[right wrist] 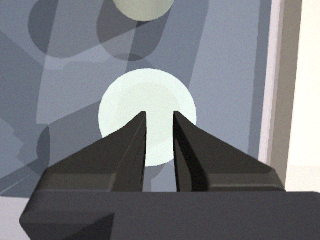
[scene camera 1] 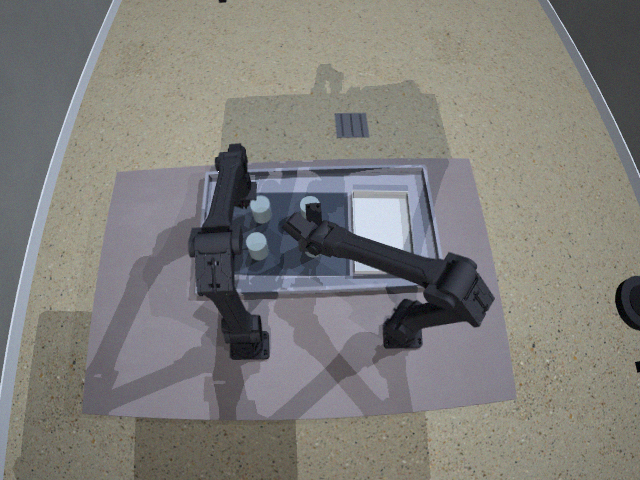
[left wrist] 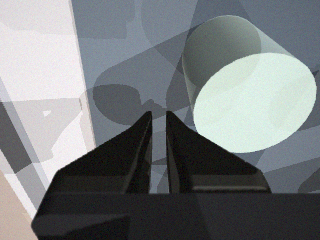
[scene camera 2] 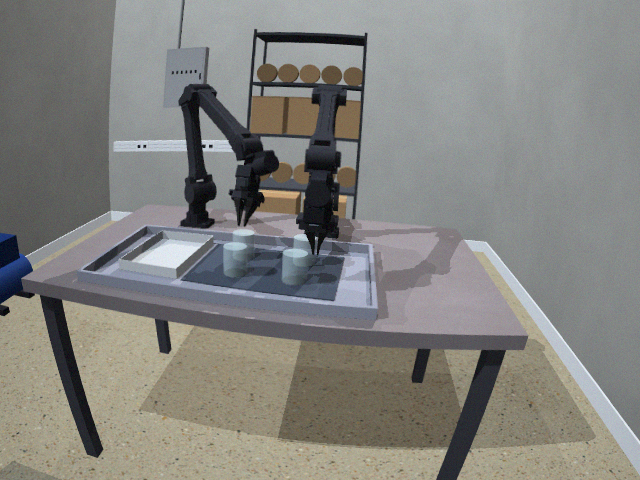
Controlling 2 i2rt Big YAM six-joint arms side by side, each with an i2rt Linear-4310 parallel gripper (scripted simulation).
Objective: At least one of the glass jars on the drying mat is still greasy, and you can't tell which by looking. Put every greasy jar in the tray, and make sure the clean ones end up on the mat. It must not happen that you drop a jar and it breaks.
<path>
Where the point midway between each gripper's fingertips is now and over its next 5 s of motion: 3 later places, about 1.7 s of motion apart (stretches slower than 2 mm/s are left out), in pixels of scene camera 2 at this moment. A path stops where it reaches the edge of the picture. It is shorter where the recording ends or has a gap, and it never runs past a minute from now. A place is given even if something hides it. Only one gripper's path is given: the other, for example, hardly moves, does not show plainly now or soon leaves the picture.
My right gripper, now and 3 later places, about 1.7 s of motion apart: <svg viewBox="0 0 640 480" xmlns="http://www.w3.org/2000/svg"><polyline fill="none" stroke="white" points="241,226 217,250 216,220 237,235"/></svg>
</path>
